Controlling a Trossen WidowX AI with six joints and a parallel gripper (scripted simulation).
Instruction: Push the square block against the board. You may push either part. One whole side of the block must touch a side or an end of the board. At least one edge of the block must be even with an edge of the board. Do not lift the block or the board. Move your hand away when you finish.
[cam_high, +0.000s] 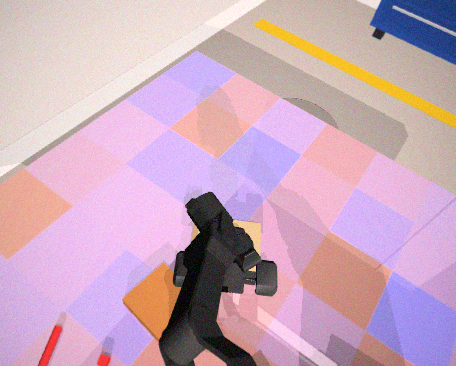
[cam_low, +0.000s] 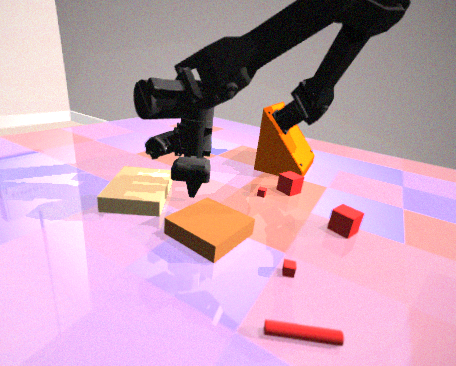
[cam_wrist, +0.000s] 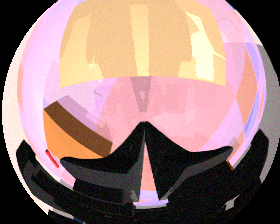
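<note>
The cream board lies 40 mm ahead of my gripper tip, 90 mm to the right of it and 10 mm above it. Also, from my gripper tip: red rod 220 mm ahead, 240 mm to the left; then orange square block 90 mm ahead, 80 mm to the left, 10 mm above.
</note>
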